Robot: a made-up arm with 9 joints.
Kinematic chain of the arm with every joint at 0, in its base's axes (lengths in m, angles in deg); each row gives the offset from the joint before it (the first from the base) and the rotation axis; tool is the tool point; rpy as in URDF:
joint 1: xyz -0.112 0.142 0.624 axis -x
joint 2: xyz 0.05 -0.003 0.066 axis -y
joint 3: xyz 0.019 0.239 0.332 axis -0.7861 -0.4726 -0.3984
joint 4: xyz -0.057 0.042 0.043 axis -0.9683 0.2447 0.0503
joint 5: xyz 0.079 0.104 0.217 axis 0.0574 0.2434 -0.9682
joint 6: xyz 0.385 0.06 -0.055 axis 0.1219 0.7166 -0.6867
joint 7: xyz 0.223 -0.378 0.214 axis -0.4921 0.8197 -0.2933
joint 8: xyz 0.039 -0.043 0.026 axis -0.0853 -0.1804 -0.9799
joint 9: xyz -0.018 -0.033 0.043 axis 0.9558 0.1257 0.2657
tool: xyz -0.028 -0.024 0.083 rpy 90 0 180
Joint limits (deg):
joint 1: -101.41..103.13
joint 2: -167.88..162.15
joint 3: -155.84..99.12
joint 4: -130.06..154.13
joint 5: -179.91..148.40
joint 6: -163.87..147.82
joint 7: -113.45..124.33
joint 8: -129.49..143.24
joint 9: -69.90..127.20
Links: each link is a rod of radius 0.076 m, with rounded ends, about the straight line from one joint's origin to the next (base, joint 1, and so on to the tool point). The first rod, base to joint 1, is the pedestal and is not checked.
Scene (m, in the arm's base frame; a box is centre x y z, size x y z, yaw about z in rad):
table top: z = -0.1
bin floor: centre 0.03 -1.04 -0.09 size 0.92 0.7 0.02 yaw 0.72
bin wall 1: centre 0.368 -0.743 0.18 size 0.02 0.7 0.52 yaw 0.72
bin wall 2: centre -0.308 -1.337 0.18 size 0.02 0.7 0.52 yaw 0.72
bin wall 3: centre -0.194 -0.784 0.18 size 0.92 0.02 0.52 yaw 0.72
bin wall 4: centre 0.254 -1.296 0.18 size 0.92 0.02 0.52 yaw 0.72
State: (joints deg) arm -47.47 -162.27 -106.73 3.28 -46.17 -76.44 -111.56 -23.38 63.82
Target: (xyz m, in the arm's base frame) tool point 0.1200 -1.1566 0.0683
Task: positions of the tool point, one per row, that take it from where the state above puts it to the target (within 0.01 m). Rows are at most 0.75 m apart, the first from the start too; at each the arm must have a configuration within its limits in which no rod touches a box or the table.
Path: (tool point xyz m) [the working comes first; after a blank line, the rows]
Joints at the target: -101.41 -1.04 -51.85 -22.71 -115.64 -68.30 -113.45 -17.64 63.56
Straight joint move there: touches bin wall 1, bin wall 4, the table top.

1: -0.3882 1.2148 0.0029
2: 0.1217 1.3373 0.0893
3: 0.6105 1.2882 0.3066
4: 1.0026 1.0672 0.5964
5: 1.2465 0.7093 0.8955
6: 1.3942 0.0322 1.0373
7: 1.1652 -0.6372 1.0667
8: 0.6650 -1.0694 0.9547
9: 0.1200 -1.1565 0.7254
10: 0.1179 -1.2009 0.4032
11: 0.1200 -1.1566 0.0683

